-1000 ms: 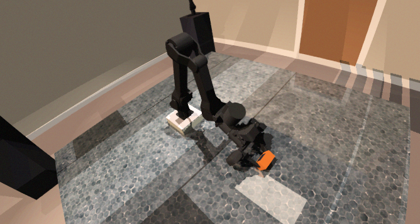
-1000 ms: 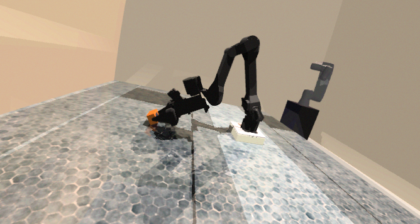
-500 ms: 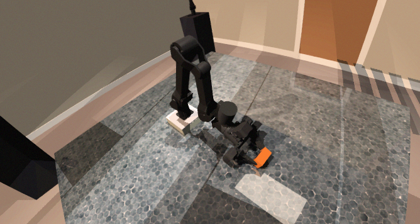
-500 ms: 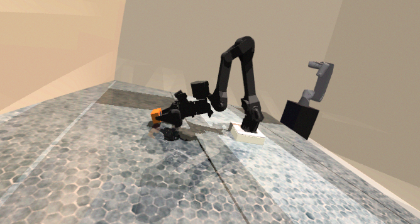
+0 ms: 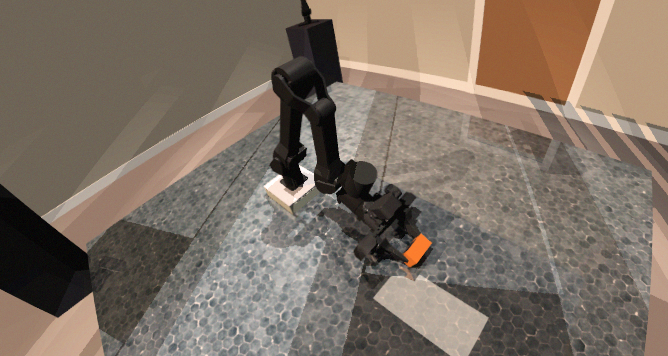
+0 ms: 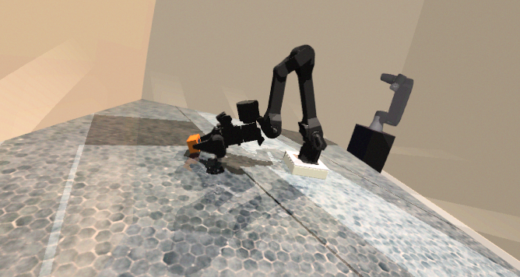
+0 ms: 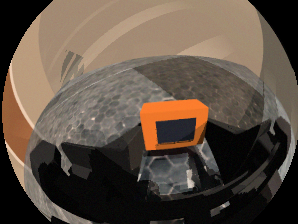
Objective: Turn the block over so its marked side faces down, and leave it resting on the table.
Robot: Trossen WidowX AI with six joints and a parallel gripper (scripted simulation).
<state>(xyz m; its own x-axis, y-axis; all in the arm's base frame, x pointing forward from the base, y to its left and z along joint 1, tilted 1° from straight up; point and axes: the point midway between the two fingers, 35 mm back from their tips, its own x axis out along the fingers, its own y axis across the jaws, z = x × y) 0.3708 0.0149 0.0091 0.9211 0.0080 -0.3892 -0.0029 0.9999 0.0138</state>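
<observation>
My gripper tip is now 10 mm past the orange block.
</observation>
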